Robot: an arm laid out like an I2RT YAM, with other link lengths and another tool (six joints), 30 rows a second.
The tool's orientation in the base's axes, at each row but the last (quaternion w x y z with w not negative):
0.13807, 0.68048, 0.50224, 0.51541
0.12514, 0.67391, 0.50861, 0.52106
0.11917, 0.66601, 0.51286, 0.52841
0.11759, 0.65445, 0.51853, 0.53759
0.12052, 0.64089, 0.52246, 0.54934
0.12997, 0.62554, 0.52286, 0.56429
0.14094, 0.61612, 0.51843, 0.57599
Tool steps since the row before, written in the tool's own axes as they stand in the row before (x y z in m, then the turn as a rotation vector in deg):
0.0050, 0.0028, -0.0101, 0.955, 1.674, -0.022
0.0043, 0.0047, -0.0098, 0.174, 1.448, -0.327
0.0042, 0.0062, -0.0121, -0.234, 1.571, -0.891
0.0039, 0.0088, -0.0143, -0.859, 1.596, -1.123
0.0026, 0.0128, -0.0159, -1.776, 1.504, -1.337
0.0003, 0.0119, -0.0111, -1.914, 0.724, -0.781
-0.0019, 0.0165, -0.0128, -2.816, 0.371, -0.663
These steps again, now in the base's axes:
-0.0071, -0.0005, 0.0091, 0.853, 0.016, 1.728
-0.0058, -0.0022, 0.0099, 0.522, -0.630, 1.251
-0.0069, -0.0040, 0.0118, 0.159, -1.231, 1.333
-0.0074, -0.0065, 0.0142, 0.054, -1.838, 1.079
-0.0067, -0.0100, 0.0167, -0.036, -2.625, 0.560
-0.0034, -0.0095, 0.0128, 0.061, -2.170, -0.289
-0.0027, -0.0139, 0.0154, 0.176, -2.694, -1.104

